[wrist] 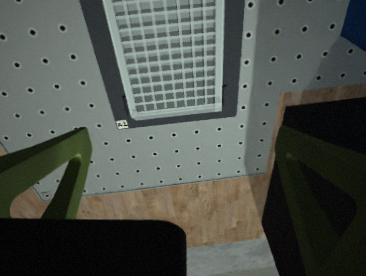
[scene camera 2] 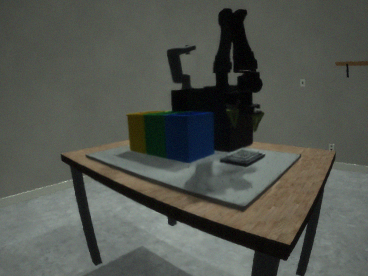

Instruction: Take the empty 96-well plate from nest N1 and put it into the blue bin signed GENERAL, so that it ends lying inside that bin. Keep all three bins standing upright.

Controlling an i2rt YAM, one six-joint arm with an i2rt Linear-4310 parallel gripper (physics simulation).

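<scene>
Green bin visible in scene camera 2 (155, 136); in the wrist view the bin is out of frame.
</scene>
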